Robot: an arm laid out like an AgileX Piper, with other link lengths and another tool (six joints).
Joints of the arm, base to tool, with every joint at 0 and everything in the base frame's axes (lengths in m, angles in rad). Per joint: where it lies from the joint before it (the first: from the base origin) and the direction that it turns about. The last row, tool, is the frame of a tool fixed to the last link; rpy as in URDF.
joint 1: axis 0 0 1 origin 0.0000 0.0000 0.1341
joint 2: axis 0 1 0 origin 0.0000 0.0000 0.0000
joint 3: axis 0 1 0 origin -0.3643 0.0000 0.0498
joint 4: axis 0.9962 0 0.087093 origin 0.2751 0.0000 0.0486
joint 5: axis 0 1 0 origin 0.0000 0.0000 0.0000
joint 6: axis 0.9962 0 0.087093 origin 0.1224 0.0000 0.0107
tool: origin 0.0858 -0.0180 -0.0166 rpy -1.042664 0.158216 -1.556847
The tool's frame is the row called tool.
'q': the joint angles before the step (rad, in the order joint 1, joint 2, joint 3, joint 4, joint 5, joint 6). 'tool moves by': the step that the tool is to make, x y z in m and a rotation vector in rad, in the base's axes. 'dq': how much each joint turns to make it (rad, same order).
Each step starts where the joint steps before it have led.
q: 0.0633, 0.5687, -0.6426, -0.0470, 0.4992, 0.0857
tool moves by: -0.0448, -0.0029, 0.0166, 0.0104, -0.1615, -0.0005
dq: -0.0004, -0.1986, 0.0267, 0.0007, 0.0100, -0.0006
